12 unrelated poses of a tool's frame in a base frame.
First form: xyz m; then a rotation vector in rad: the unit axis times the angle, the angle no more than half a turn.
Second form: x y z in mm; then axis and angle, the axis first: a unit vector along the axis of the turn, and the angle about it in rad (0 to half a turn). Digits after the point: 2 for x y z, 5 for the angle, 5 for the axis.
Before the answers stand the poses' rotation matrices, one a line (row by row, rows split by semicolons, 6 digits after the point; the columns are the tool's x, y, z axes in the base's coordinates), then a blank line. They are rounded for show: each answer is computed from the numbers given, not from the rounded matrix.
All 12 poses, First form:
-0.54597 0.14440 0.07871 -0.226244 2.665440 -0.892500
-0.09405 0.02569 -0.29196 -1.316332 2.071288 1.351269
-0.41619 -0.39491 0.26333 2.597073 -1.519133 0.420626
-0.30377 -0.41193 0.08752 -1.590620 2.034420 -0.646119
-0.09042 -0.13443 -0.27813 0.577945 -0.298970 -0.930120
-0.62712 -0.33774 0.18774 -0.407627 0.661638 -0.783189
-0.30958 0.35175 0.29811 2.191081 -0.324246 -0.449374
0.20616 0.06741 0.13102 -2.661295 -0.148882 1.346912
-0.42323 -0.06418 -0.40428 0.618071 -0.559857 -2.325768
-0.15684 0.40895 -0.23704 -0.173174 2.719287 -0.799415
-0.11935 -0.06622 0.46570 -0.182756 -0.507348 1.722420
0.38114 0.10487 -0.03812 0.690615 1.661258 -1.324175
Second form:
-0.936185 -0.047735 0.348251; -0.247816 0.792259 -0.557595; -0.249288 -0.608315 -0.753531
-0.513869 -0.835713 -0.193708; -0.514012 0.119163 0.849466; -0.686827 0.536082 -0.490800
0.463018 -0.866959 0.184379; -0.838327 -0.495894 -0.226489; 0.287790 -0.049701 -0.956403
-0.213408 -0.749796 0.626309; -0.973771 0.215033 -0.074371; -0.078914 -0.625752 -0.776020
0.571842 0.665347 -0.479907; -0.820361 0.462106 -0.336848; -0.002353 0.586320 0.810076
0.525624 0.511973 0.679414; -0.755402 0.648197 0.095962; -0.391264 -0.563670 0.727453
0.901650 -0.074104 -0.426070; -0.380985 -0.602302 -0.701486; -0.204640 0.794821 -0.571299
0.590684 0.018622 -0.806688; 0.158011 -0.983047 0.093008; -0.791280 -0.182404 -0.583613
-0.671709 0.484077 -0.560782; -0.686243 -0.691741 0.224866; -0.279063 0.535877 0.796843
-0.947489 -0.030438 0.318337; -0.197876 0.837809 -0.508843; -0.251217 -0.545114 -0.799838
-0.219305 -0.893233 -0.392480; 0.963363 -0.134591 -0.231983; 0.154390 -0.428976 0.890024
-0.461131 0.838596 0.290026; -0.095738 0.277923 -0.955821; -0.882152 -0.468525 -0.047874

-545.97 144.40 78.71 -0.08023 0.94520 -0.31649 2.81998
-94.05 25.69 -291.96 -0.46985 0.73933 0.48232 2.80159
-416.19 -394.91 263.33 0.85486 -0.50004 0.13845 3.03801
-303.77 -411.93 87.52 -0.59752 0.76424 -0.24272 2.66203
-90.42 -134.43 -278.13 0.50914 -0.26338 -0.81939 1.13513
-627.12 -337.74 187.74 -0.36946 0.59968 -0.70985 1.10332
-309.58 351.75 298.11 0.96948 -0.14347 -0.19883 2.26007
206.16 67.41 131.02 -0.89113 -0.04985 0.45101 2.98644
-423.23 -64.18 -404.28 0.25015 -0.22659 -0.94132 2.47076
-156.84 408.95 -237.04 -0.06098 0.95762 -0.28152 2.83964
-119.35 -66.22 465.70 -0.10126 -0.28110 0.95432 1.80486
381.14 104.87 -38.12 0.30916 0.74367 -0.59277 2.23387

